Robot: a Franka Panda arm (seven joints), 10 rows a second.
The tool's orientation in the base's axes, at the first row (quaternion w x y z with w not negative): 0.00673 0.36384 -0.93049 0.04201
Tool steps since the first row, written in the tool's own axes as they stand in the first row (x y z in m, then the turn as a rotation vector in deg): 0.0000 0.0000 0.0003 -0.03 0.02 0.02; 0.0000 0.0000 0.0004 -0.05 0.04 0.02; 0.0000 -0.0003 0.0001 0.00 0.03 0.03; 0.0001 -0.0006 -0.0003 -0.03 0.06 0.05; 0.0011 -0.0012 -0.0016 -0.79 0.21 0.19; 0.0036 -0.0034 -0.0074 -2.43 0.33 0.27; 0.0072 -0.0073 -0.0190 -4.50 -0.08 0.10; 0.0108 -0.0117 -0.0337 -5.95 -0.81 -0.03; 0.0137 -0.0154 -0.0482 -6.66 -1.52 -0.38
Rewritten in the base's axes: 0.0000 0.0000 -0.0003 0.01 0.03 -0.02; 0.0000 0.0000 -0.0004 0.01 0.06 -0.03; 0.0002 -0.0002 -0.0001 -0.02 0.02 -0.03; 0.0003 -0.0005 0.0003 -0.02 0.06 -0.06; 0.0000 -0.0015 0.0017 0.44 0.67 -0.24; -0.0005 -0.0043 0.0078 1.57 1.86 -0.40; -0.0007 -0.0086 0.0198 3.36 2.98 -0.29; -0.0006 -0.0131 0.0349 4.92 3.44 -0.17; -0.0005 -0.0165 0.0497 5.92 3.43 0.20
